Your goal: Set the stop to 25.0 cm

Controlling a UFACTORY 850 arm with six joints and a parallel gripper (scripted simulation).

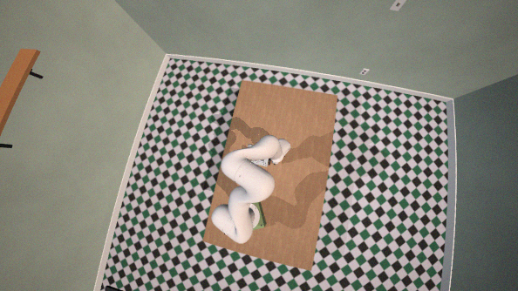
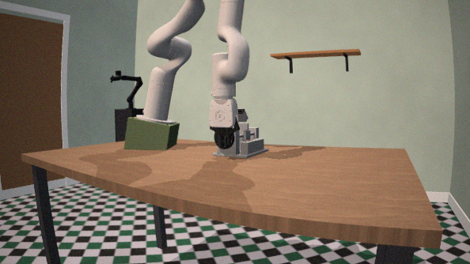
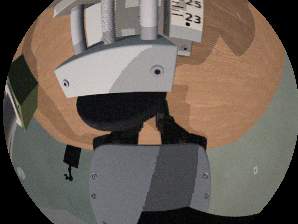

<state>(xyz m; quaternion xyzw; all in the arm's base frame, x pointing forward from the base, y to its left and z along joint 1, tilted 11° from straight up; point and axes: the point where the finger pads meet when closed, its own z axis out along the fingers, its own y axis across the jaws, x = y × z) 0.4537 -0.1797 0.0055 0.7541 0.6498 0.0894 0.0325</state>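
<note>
Now: the handwheel 20 mm to the left of my hand.
</note>
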